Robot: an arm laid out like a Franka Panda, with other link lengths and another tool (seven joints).
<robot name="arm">
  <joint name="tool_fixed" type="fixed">
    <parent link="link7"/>
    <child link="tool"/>
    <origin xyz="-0.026 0.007 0.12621" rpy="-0.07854 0 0.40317"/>
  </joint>
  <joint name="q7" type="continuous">
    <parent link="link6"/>
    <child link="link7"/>
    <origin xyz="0 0.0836 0" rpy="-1.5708 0 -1.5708"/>
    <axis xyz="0 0 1"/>
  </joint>
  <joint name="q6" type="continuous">
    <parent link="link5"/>
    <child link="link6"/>
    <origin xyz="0 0 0" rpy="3.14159 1.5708 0"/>
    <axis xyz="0 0 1"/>
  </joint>
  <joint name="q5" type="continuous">
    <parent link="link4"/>
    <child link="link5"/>
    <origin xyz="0.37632 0.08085 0" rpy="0 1.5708 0"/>
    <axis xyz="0 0 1"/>
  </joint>
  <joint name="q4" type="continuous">
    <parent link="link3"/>
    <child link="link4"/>
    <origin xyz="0.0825 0 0" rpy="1.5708 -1.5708 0"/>
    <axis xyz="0 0 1"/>
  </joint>
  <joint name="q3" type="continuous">
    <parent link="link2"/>
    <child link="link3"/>
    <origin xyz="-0.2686 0 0" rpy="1.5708 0 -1.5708"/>
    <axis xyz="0 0 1"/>
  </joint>
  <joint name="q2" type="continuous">
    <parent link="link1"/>
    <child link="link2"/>
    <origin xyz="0 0 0" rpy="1.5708 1.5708 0"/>
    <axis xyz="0 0 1"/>
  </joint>
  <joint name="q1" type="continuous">
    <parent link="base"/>
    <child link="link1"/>
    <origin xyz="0 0 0.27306" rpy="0 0 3.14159"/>
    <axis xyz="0 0 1"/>
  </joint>
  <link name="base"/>
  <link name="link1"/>
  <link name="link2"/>
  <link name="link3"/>
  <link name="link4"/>
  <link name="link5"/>
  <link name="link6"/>
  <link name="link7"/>
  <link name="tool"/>
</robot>
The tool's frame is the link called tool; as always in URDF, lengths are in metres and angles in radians. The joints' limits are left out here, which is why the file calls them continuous.
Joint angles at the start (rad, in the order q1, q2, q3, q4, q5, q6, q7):
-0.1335, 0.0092, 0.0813, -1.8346, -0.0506, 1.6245, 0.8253
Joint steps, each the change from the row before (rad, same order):
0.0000, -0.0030, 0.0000, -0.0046, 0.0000, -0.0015, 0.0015
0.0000, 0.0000, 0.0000, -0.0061, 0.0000, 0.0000, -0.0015
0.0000, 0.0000, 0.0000, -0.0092, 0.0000, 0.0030, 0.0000
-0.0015, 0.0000, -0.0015, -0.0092, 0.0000, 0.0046, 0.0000
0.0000, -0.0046, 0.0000, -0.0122, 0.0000, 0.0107, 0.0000
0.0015, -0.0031, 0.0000, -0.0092, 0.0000, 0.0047, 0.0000
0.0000, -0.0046, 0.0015, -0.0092, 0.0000, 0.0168, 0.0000
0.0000, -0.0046, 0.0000, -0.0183, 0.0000, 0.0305, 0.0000
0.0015, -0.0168, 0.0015, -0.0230, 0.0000, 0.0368, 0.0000
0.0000, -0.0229, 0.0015, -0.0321, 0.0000, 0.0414, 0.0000
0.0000, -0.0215, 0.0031, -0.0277, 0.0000, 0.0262, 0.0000
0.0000, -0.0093, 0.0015, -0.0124, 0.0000, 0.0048, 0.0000
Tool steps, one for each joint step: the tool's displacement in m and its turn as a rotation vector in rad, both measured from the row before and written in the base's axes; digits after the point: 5 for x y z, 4 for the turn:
-0.00131, 0.00005, -0.00059, -0.0004, 0.0031, -0.0015
-0.00102, 0.00009, -0.00281, 0.0007, 0.0061, 0.0015
-0.00116, 0.00008, -0.00400, 0.0004, 0.0062, 0.0001
-0.00111, -0.00154, -0.00387, 0.0003, 0.0046, -0.0028
-0.00103, 0.00015, -0.00230, -0.0004, -0.0031, 0.0005
-0.00118, 0.00092, -0.00219, -0.0001, 0.0014, 0.0017
0.00046, 0.00091, -0.00048, -0.0008, -0.0121, 0.0023
0.00065, 0.00018, -0.00359, -0.0008, -0.0167, 0.0015
-0.00025, 0.00196, 0.00137, -0.0023, -0.0304, 0.0048
-0.00202, 0.00129, 0.00085, -0.0028, -0.0320, 0.0035
-0.00325, 0.00209, 0.00080, -0.0025, -0.0198, 0.0043
-0.00241, 0.00098, -0.00046, -0.0009, -0.0016, 0.0017

